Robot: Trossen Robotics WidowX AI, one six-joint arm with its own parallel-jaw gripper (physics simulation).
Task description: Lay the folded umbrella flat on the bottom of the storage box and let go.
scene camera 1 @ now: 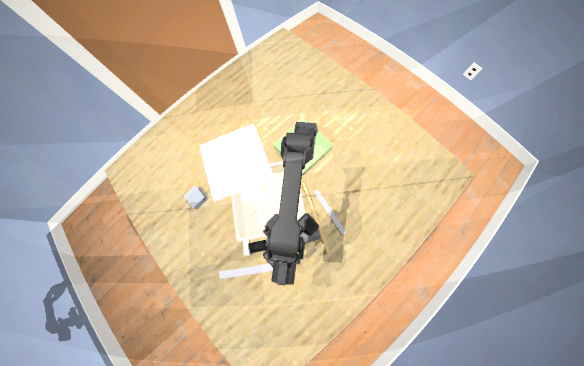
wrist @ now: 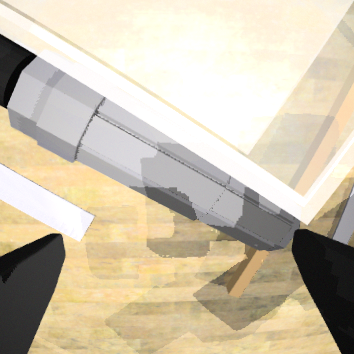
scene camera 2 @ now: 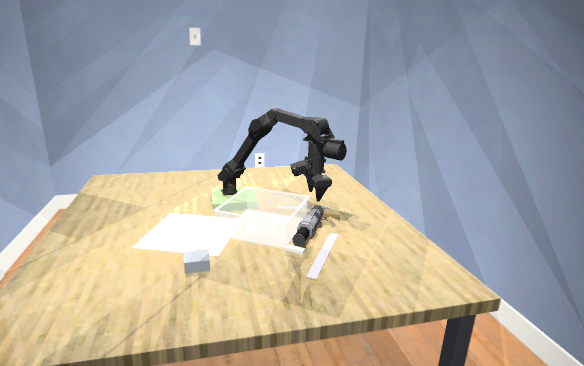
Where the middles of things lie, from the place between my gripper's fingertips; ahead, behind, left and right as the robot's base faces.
Now: the thin wooden stick (wrist: 253, 258) 12 cm behind my hand, 1 cm to the left of it and 11 cm below it. Round my hand: storage box (scene camera 2: 266, 217) 5 cm behind, 17 cm to the right, 7 cm below.
